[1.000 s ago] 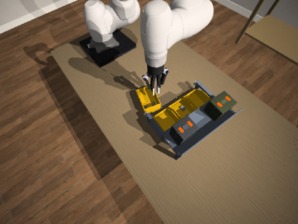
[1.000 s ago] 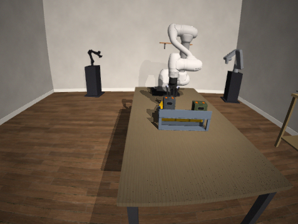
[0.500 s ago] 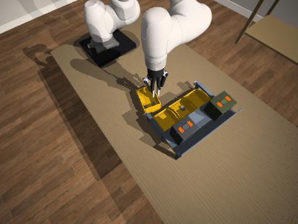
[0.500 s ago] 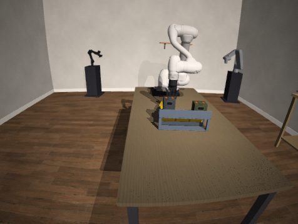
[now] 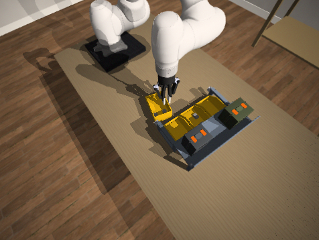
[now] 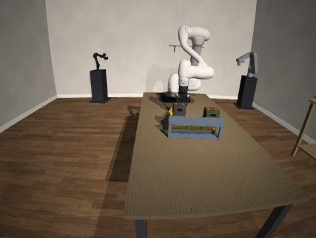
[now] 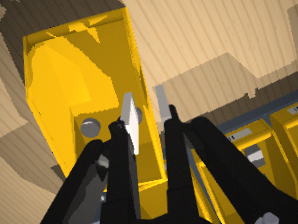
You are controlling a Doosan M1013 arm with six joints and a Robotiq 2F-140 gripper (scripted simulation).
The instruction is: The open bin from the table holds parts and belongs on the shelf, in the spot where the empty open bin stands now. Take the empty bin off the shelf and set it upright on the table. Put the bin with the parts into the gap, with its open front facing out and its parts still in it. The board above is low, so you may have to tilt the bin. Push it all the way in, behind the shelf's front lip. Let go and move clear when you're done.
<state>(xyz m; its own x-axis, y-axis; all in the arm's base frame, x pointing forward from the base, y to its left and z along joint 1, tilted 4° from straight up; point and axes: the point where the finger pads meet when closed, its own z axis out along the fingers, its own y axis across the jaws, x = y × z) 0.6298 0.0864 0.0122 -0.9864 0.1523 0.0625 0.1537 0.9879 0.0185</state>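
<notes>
Right now my hand is 9 cm short of the shelf lip, 7 cm to the right of it and 7 cm above it. Also, from my hand: dark grey box 29 cm ahead, 3 cm to the right, 9 cm above; green box 27 cm ahead, 20 cm to the left, 7 cm above.
</notes>
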